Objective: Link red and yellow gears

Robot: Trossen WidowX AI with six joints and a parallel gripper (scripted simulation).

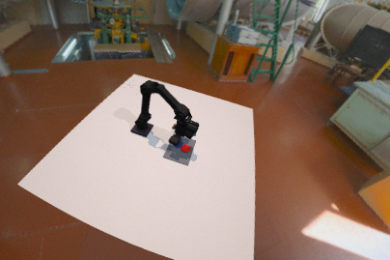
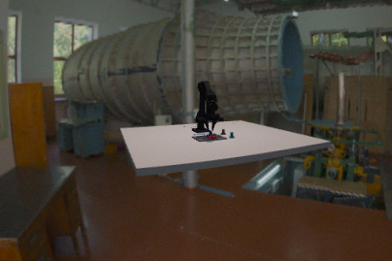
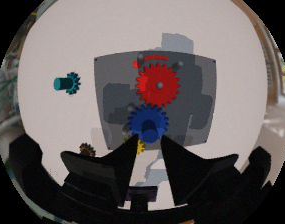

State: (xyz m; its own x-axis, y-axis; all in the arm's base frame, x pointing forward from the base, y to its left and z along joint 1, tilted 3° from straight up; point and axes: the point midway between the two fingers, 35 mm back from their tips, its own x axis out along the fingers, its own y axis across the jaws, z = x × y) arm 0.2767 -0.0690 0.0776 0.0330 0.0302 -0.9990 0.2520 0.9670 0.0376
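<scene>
Right now the blue gear is 20 mm below my gripper tip. Also, from my gripper tip: red arrow 100 mm ahead, 40 mm below, 20 mm to the right; red gear 60 mm ahead, 30 mm below, 20 mm to the right; yellow gear 40 mm behind, 30 mm to the left, 30 mm below.
</scene>
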